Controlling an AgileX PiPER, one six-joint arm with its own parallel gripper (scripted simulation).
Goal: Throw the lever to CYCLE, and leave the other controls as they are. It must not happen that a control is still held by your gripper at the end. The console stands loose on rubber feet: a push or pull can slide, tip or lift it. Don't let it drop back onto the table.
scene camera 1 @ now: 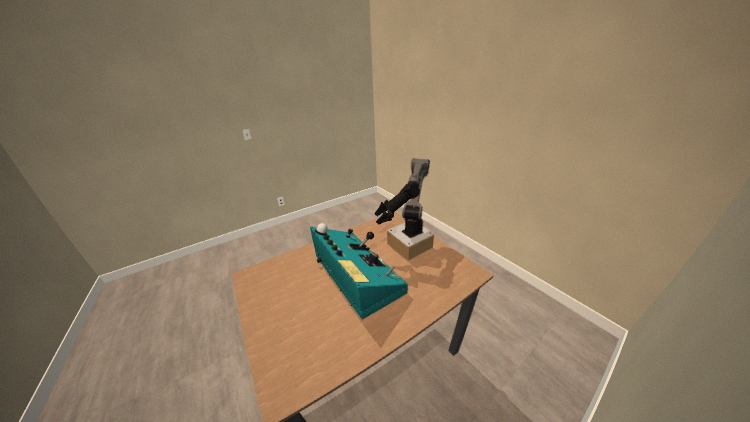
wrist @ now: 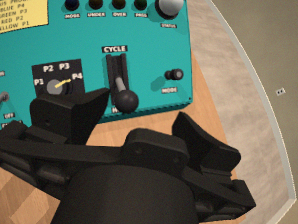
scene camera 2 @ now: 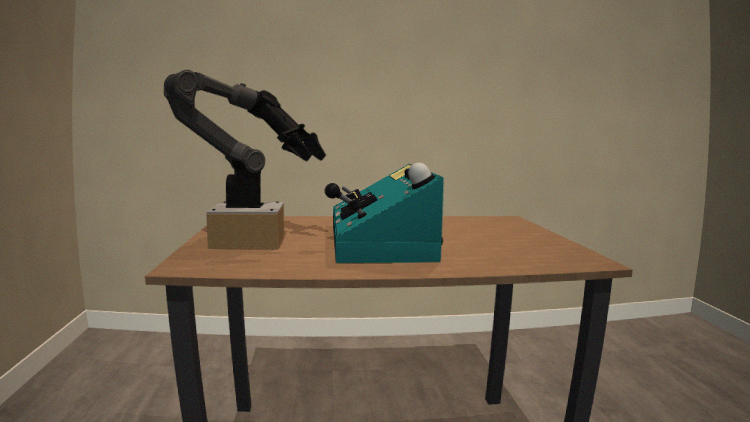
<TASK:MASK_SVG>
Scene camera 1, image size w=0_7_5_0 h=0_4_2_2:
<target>teal sloped console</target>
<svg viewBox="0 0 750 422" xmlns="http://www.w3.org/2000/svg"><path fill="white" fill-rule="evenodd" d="M310 227L315 253L318 258L317 262L322 263L362 320L408 293L408 284L393 271L394 266L390 268L378 258L379 256L365 245L367 240L374 238L373 232L368 232L366 239L362 242L352 233L352 229L349 229L348 232L327 229L327 225L324 223L320 223L318 227Z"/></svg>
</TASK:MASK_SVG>
